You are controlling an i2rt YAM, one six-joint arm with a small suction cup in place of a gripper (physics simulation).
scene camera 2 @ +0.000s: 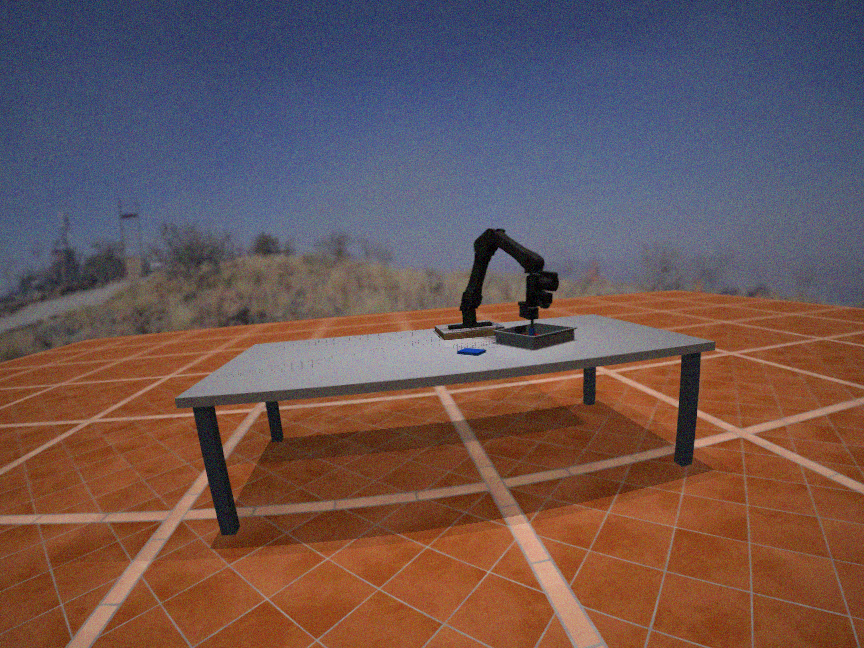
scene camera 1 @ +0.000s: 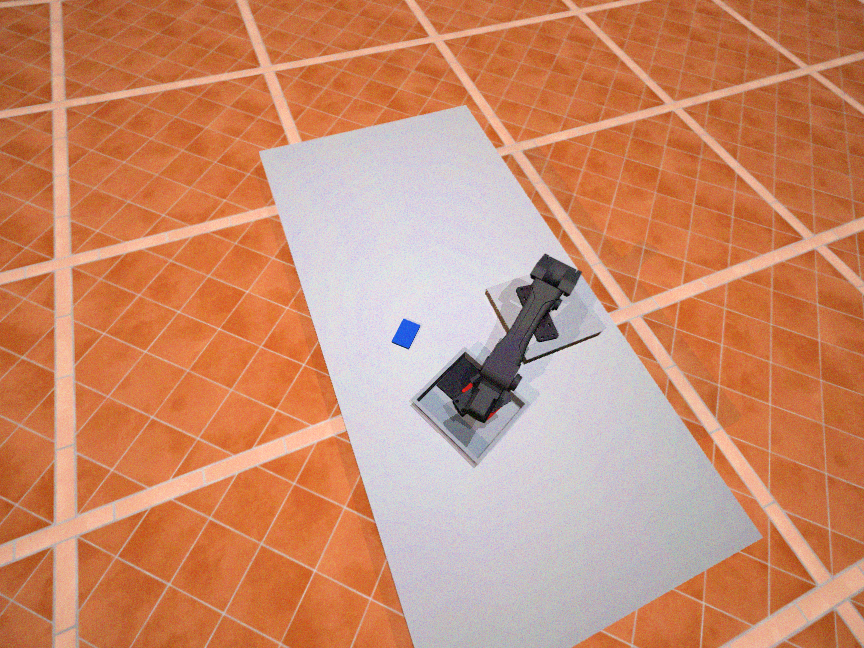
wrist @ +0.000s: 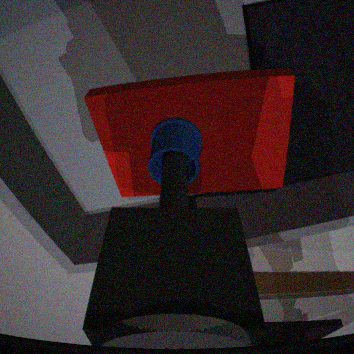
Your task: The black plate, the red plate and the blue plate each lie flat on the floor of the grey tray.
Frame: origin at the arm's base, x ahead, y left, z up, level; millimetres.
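Seen in the pictures: hand, tool point: (wrist: 174, 133); arm's base, link origin: (scene camera 2: 470, 326) (wrist: 277, 330).
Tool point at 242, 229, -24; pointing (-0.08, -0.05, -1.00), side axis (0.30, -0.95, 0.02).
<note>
Offsets run from my tool point to a thing's top centre, as dx, dy, dz. Level surfaces: height alone.
My gripper, a blue suction cup (scene camera 2: 531, 332) (wrist: 175, 150), is on the upper face of the red plate @(+2, -11, +16) (scene camera 1: 466, 387) (wrist: 225, 120) and holds it low inside the grey tray @(+49, +2, +42) (scene camera 1: 443, 434) (scene camera 2: 519, 340) (wrist: 45, 195). In scene camera 1 the arm hides most of the red plate. Whether its underside touches the tray floor cannot be told. The black plate @(+51, -77, +4) (scene camera 1: 453, 375) (wrist: 305, 35) lies in the tray, right beside the red plate in the wrist view. The blue plate @(+174, -264, +1) (scene camera 1: 406, 333) (scene camera 2: 471, 351) lies flat on the table outside the tray.
The arm (scene camera 1: 519, 327) (scene camera 2: 481, 265) reaches from its base board (scene camera 1: 582, 324) (scene camera 2: 453, 335) over the tray's near wall. The tray walls stand around the held plate. The light grey table @(dz -8) (scene camera 1: 390, 209) (scene camera 2: 314, 369) has its long edge beyond the blue plate.
</note>
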